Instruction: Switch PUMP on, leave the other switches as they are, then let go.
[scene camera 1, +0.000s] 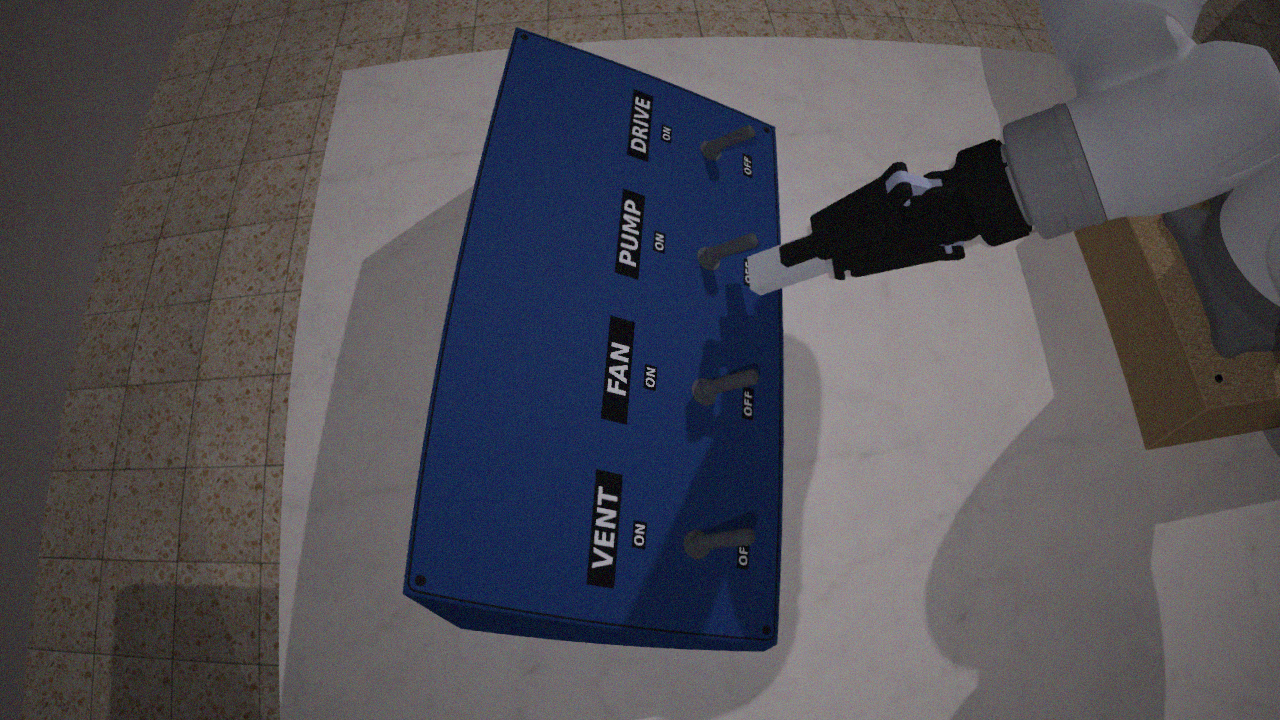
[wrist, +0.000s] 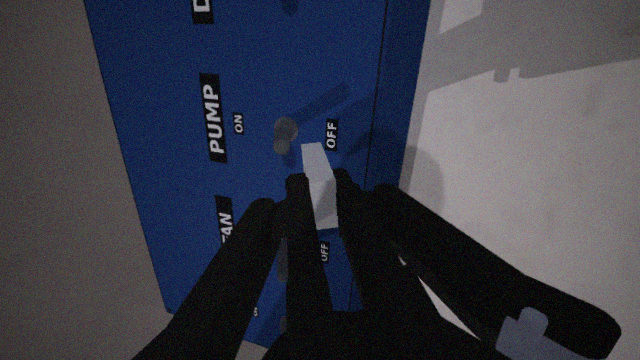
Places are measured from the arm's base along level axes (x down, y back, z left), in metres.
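Pixels of known places: gripper, fingertip midpoint: (scene camera 1: 753, 276) (wrist: 312, 161); arm's base, link origin: (scene camera 1: 1249, 281).
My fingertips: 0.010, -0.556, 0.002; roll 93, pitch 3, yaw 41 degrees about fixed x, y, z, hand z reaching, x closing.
Ahead of a thing's pixels: the offset from my fingertips to its top centre, as dx, dy, dz. Level surfaces: height alone.
A blue panel (scene camera 1: 528, 295) (wrist: 165, 165) carries four grey toggle levers. The PUMP lever {-0.032, -0.018, -0.019} (scene camera 1: 729, 250) (wrist: 283, 137) leans towards OFF in the scene view, at much the same tilt as its neighbours. The DRIVE lever {-0.032, -0.007, -0.138} (scene camera 1: 729, 141), FAN lever {-0.032, -0.029, +0.101} (scene camera 1: 729, 383) and VENT lever {-0.032, -0.039, +0.220} (scene camera 1: 725, 539) also lean to their OFF marks. My gripper (scene camera 1: 760, 273) (wrist: 312, 161) is shut with nothing between its pale fingertips. The tips are beside the PUMP lever, on its OFF side, with a small gap showing in the wrist view. Their exact height over the panel is unclear.
The panel rests on a pale table top {dx +0.098} (scene camera 1: 904, 402) (wrist: 525, 165). The arm (scene camera 1: 1163, 116) reaches in from the right, above a wooden block (scene camera 1: 1141, 358). The DRIVE and FAN levers flank the PUMP lever. Shadows cross the panel's lower right part.
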